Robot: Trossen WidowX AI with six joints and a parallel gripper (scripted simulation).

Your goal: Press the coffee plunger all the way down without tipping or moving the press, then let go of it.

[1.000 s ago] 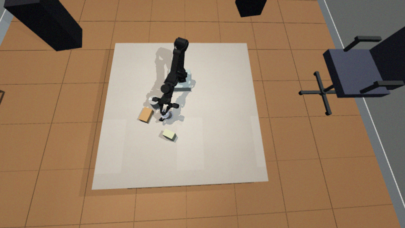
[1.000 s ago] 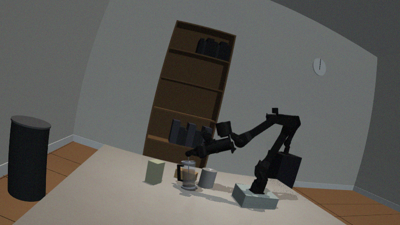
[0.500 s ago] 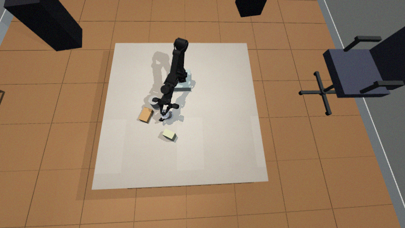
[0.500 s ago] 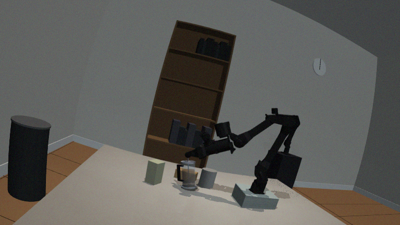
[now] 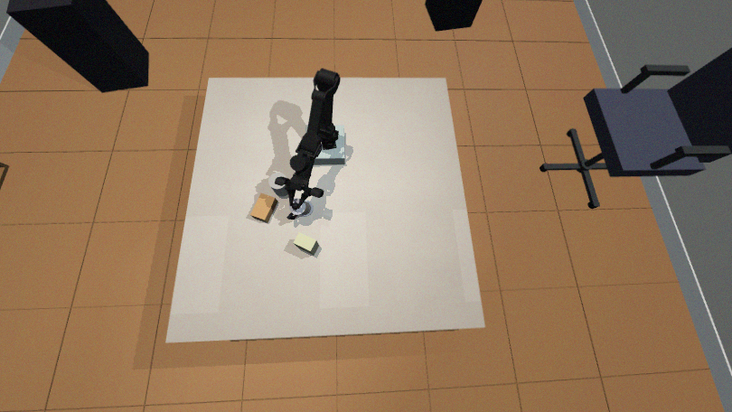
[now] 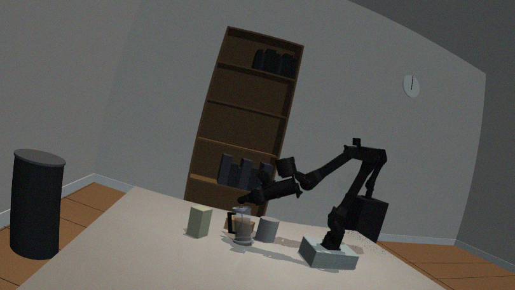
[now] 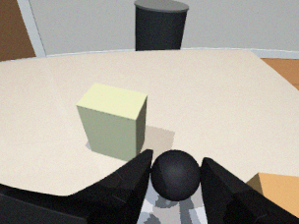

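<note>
Now: gripper tip 9 cm above the glass coffee press and 2 cm past it. Round my gripper tip: orange box (15 cm to the right, 14 cm below, 8 cm behind); then pale green box (13 cm ahead, 11 cm below, 1 cm to the left).
</note>
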